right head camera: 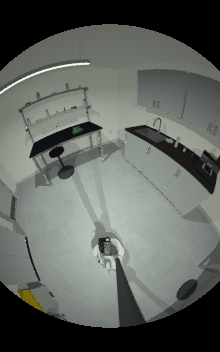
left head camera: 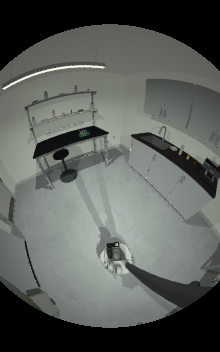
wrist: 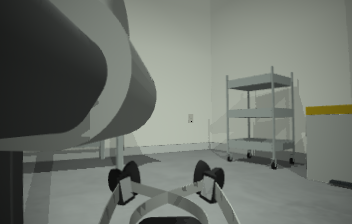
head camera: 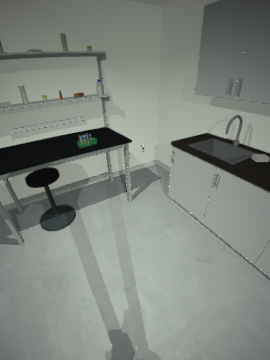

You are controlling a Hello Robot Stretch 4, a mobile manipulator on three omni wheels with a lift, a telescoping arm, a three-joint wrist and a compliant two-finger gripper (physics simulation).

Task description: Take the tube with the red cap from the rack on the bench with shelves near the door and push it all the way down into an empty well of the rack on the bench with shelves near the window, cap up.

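Frame: origin at the robot's base, x ahead, y left, z up, level; metres.
Seen in the pictures: gripper, between the fingertips: [right head camera: 102, 262] [left head camera: 110, 268] [wrist: 166, 174].
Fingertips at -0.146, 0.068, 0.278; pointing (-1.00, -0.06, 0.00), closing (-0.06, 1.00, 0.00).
A point is followed by its place in that frame, as x, y, z.
A green rack [head camera: 87, 143] @[1.832, 0.527, 0.916] [left head camera: 84, 134] [right head camera: 77, 131] @[1.836, 0.526, 0.900] with several small upright tubes stands on the black-topped bench [head camera: 40, 151] @[1.741, 1.026, 0.886] [left head camera: 55, 142] @[1.654, 1.075, 0.886] [right head camera: 50, 141] @[1.620, 1.053, 0.886] with shelves. The tubes are too small to tell their cap colours surely; one at the left end looks orange or red. The frames do not show whether this bench is the one near the door or near the window. The other bench's rack does not show. My gripper [wrist: 166, 174] @[-0.146, 0.068, 0.278] is open and empty, with its two dark fingertips wide apart above the floor, far from the rack.
A black stool [head camera: 42, 177] @[1.623, 1.030, 0.632] [left head camera: 61, 154] @[1.600, 0.991, 0.632] [right head camera: 56, 152] @[1.584, 0.994, 0.632] stands in front of the bench. A white cabinet run [head camera: 192, 185] @[1.581, -0.591, 0.497] with a sink is at the right. The wrist view shows a grey cart [wrist: 260, 113] @[-1.634, 0.733, 0.395] and a yellow-topped bin [wrist: 327, 145] @[-1.154, 0.949, 0.191].
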